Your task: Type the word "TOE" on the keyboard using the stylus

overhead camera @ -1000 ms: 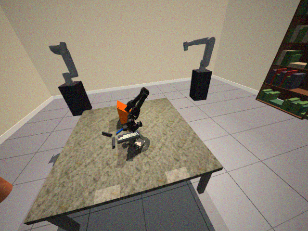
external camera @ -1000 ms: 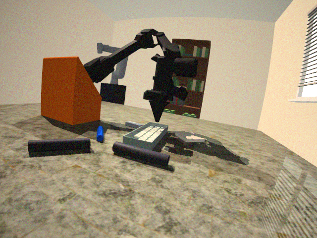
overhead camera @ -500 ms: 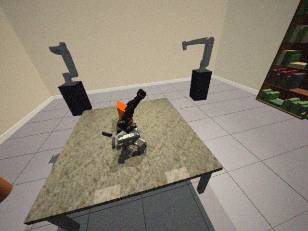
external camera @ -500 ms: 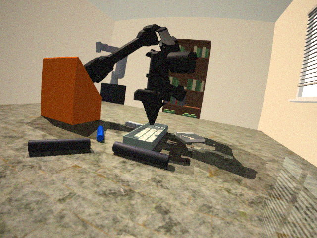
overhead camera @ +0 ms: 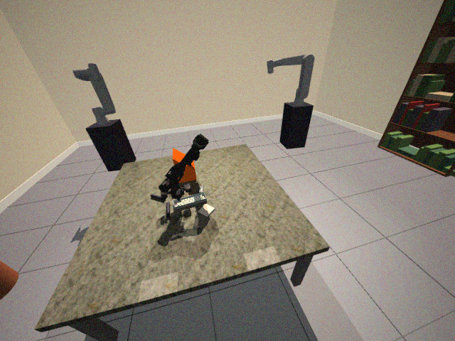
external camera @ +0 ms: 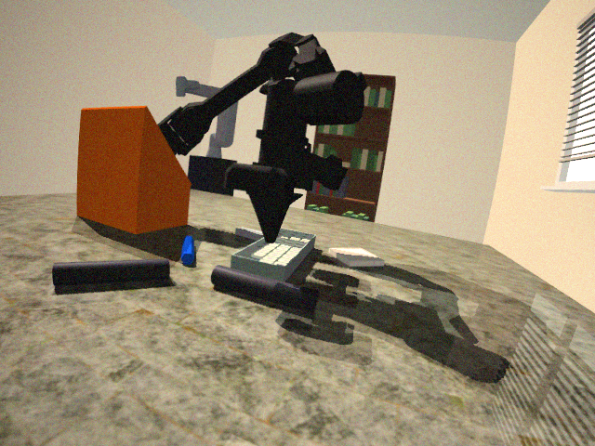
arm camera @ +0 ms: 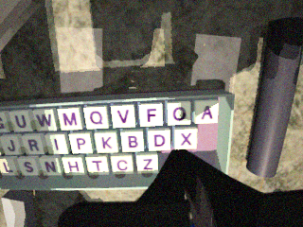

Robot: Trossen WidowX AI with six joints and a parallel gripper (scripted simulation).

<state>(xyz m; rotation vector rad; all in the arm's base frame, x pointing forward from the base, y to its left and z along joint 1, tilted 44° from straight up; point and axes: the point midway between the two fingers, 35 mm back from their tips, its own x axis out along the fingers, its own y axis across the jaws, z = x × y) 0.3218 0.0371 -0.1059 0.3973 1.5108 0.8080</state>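
My gripper tip is now 150 mm past the stylus, 10 mm to the left of it and 30 mm above it. Also, from my gripper tip: grey slab 130 mm behind, 140 mm to the left, 40 mm below; white pad 80 mm ahead, 180 mm to the left, 40 mm below.
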